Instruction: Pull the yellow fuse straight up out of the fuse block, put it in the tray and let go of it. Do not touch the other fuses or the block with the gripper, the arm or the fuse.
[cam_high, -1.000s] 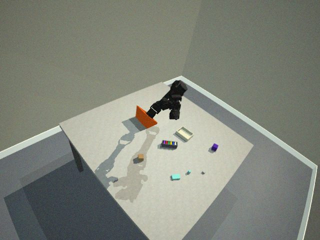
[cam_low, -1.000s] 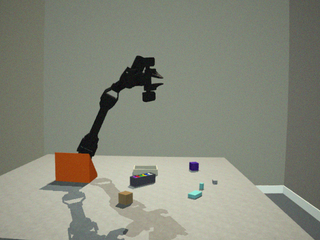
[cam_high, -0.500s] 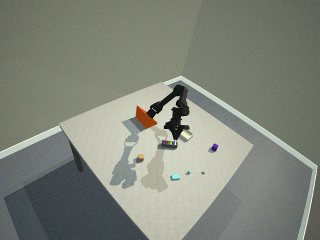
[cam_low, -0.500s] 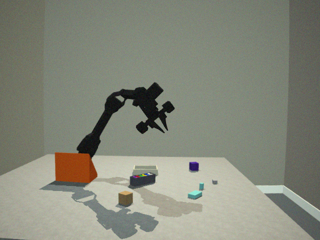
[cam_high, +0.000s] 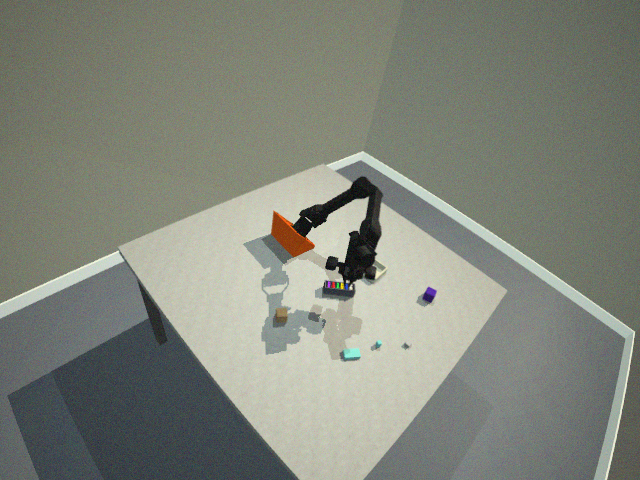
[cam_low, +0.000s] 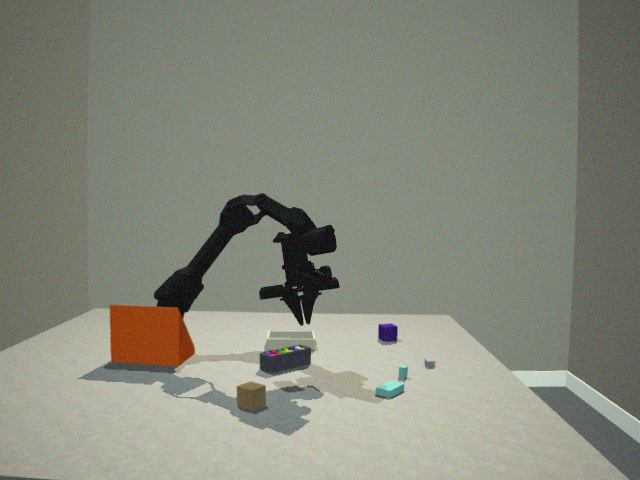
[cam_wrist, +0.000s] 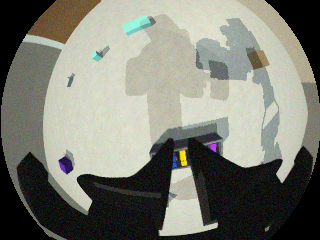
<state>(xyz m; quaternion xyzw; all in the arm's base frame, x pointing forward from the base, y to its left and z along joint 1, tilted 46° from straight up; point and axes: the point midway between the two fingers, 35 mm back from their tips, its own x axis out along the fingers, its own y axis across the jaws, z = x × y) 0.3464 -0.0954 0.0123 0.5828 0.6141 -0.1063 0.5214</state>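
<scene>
Now: the yellow fuse 90 mm below my gripper tip, 40 mm to the left of it and 40 mm behind it. Round my gripper tip: cream tray: 240 mm to the left, 110 mm below, 60 mm behind; then cyan slab: 190 mm ahead, 140 mm to the right, 100 mm below; then small cyan block: 230 mm ahead, 100 mm below, 30 mm to the right.
</scene>
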